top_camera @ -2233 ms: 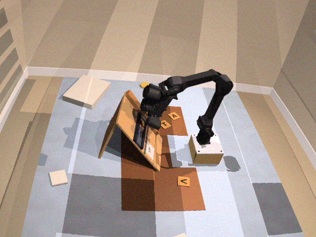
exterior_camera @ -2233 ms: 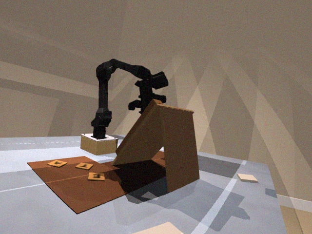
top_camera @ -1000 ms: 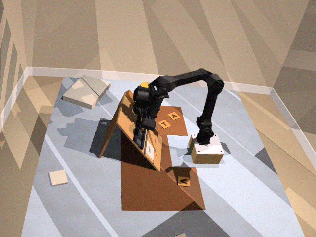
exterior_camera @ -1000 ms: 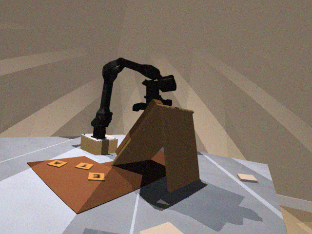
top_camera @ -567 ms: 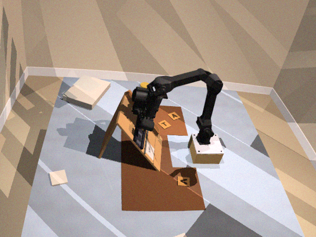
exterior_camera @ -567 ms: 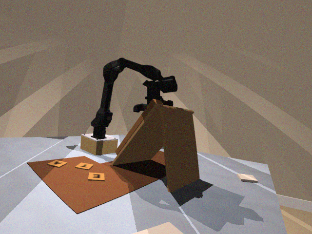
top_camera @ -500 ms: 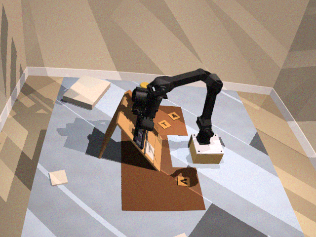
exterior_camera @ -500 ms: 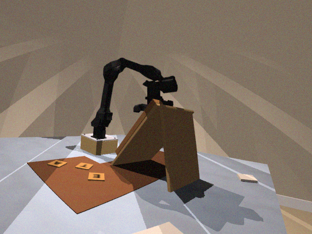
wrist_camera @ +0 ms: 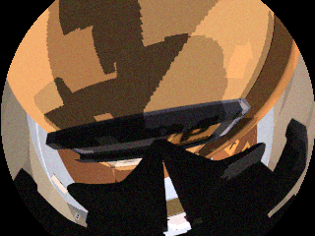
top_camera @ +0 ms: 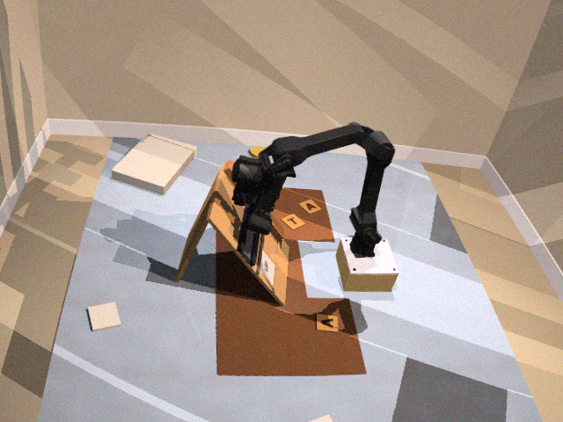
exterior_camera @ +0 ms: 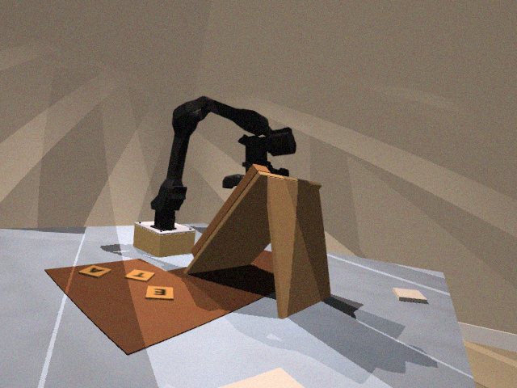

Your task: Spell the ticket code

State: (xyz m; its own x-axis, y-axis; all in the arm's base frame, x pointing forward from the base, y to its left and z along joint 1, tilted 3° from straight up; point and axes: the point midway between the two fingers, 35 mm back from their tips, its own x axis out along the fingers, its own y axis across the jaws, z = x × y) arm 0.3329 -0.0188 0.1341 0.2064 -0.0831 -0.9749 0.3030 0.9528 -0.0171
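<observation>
The orange letter tile is 190 mm behind my gripper tip, 220 mm to the left of it and 160 mm below it. Round my gripper tip: brown mat 140 mm behind, 170 mm below; white ticket 40 mm behind, 70 mm to the left, 80 mm below; pale square 410 mm ahead, 150 mm to the left, 160 mm below.
</observation>
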